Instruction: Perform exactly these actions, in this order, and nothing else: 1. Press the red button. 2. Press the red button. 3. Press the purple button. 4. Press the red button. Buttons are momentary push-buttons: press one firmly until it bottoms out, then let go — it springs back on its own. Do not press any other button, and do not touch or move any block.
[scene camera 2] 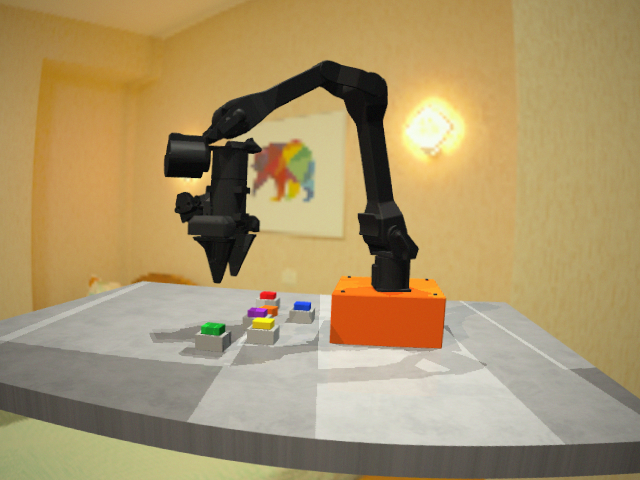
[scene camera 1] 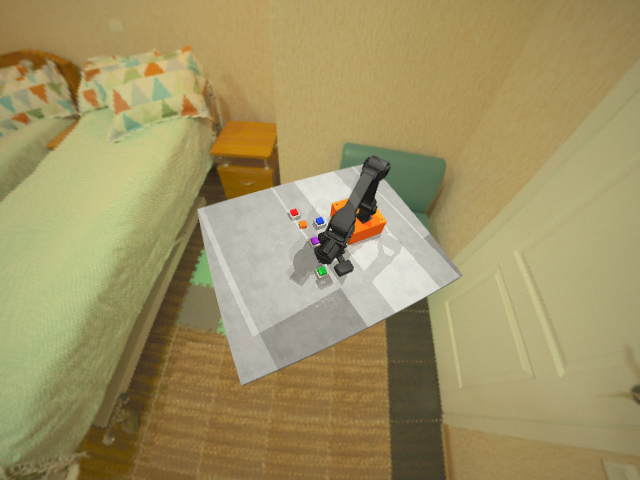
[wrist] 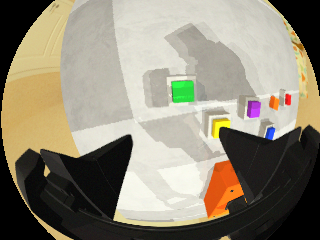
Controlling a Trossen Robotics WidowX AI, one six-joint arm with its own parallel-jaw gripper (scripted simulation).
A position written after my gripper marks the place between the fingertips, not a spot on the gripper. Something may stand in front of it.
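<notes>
I am holding nothing, and my gripper [scene camera 2: 225,279] is open. The wrist view has the gripper [wrist: 176,136] in it too.
</notes>
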